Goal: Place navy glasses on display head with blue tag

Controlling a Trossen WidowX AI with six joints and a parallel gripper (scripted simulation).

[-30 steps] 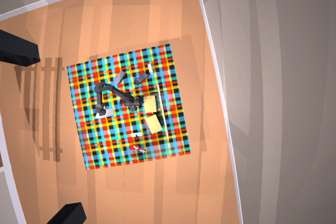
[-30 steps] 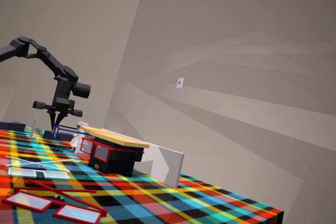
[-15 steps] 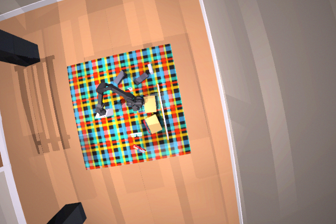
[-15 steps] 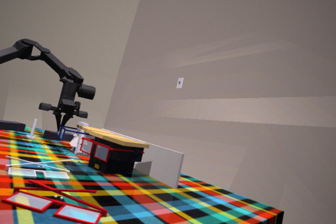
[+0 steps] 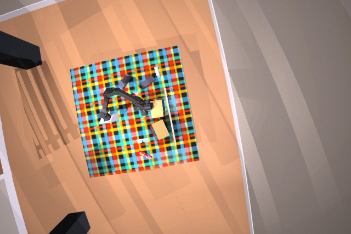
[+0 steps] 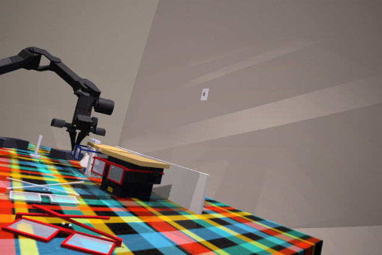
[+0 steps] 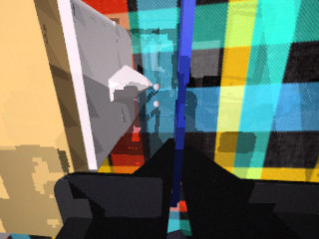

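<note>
My gripper tip is 8 cm short of the white display head, 5 cm to the left of it and 1 cm above it. From my gripper tip the other things lie so: black display head: 27 cm to the right, 6 cm ahead, 1 cm below; then grey post: 18 cm to the left, 8 cm behind, 4 cm below; then white upright panel: 22 cm ahead, 17 cm to the right, 1 cm below.
</note>
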